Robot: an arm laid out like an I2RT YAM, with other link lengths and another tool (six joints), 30 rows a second.
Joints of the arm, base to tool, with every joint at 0 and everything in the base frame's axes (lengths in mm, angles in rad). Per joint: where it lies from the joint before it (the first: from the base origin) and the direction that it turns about. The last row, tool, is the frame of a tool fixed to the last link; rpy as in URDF.
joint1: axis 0 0 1 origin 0 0 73.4
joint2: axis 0 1 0 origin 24.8 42 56.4
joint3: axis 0 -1 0 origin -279.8 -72.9 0
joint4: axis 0 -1 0 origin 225.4 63.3 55.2
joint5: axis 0 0 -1 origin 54 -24.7 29.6
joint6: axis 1 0 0 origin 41.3 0 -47
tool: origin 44 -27 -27 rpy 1.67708 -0.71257 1.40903
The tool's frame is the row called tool.
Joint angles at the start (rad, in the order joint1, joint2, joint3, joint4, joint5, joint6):
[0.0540 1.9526 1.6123 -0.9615 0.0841 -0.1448]
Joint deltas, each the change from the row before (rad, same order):
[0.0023 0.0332 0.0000 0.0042 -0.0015 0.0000]
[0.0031 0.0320 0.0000 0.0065 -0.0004 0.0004]
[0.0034 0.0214 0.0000 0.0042 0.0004 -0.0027]
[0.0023 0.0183 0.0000 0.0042 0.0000 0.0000]
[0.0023 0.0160 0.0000 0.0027 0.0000 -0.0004]
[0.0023 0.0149 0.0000 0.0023 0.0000 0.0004]
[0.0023 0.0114 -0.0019 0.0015 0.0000 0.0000]
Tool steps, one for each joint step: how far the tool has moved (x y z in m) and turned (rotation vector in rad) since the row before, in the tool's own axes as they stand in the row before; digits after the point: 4 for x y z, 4 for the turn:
[0.0033 -0.0006 0.0113 0.0245 -0.0139 -0.0077]
[0.0036 -0.0005 0.0109 0.0210 -0.0128 -0.0073]
[0.0027 -0.0004 0.0072 0.0133 -0.0089 -0.0091]
[0.0022 -0.0003 0.0062 0.0114 -0.0071 -0.0048]
[0.0019 -0.0004 0.0054 0.0107 -0.0067 -0.0051]
[0.0018 -0.0005 0.0050 0.0102 -0.0064 -0.0042]
[0.0014 -0.0009 0.0042 0.0094 -0.0060 -0.0044]

